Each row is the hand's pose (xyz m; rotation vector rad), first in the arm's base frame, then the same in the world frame.
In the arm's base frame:
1: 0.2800 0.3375 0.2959 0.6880 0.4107 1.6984
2: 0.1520 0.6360 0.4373 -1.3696 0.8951 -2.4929
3: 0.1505 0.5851 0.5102 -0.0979 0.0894 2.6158
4: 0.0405 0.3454 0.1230 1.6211 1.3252 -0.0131
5: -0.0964 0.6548 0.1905 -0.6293 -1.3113 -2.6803
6: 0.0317 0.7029 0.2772 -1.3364 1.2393 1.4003
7: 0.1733 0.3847 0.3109 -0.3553 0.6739 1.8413
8: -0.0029 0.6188 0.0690 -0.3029 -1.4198 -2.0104
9: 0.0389 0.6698 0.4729 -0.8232 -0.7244 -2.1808
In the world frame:
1: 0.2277 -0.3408 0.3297 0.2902 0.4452 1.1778
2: 0.2407 0.0129 0.3163 0.8946 -0.5734 2.5673
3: 0.2117 0.0039 0.3999 -0.3962 0.5466 2.0942
4: 0.0292 -0.3176 0.1121 1.4761 0.7457 -0.3990
5: 0.0438 0.0162 0.0261 0.6283 1.5158 2.1180
6: 0.1741 0.0438 0.1183 -1.3074 1.6585 0.7197
7: 0.1534 -0.2548 0.2995 -0.5779 0.9464 1.2211
8: 0.1181 -0.1020 -0.0466 -0.7070 -2.0351 -2.0900
9: 0.1533 0.0995 0.3079 -1.1133 -1.2158 -2.5550

